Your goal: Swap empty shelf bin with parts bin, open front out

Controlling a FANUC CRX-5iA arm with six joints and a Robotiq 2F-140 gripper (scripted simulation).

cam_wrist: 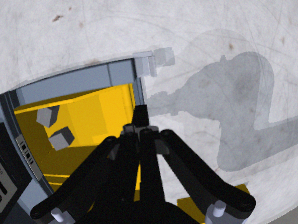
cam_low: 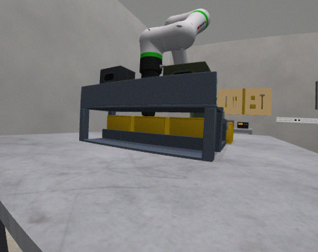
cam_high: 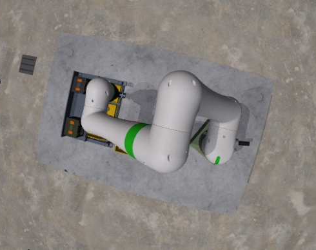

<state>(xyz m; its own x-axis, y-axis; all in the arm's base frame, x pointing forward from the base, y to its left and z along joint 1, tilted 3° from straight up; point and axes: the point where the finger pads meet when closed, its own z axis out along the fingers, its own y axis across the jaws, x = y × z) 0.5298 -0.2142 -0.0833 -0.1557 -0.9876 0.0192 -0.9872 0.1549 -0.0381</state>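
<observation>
My gripper is now 14 cm short of the grey part, 5 cm to the left of it and 3 cm above it. The rest, counted from my hand: dark shelf: 14 cm ahead, 9 cm to the left, 2 cm above; black box: 18 cm ahead, 3 cm to the right, 11 cm above.
</observation>
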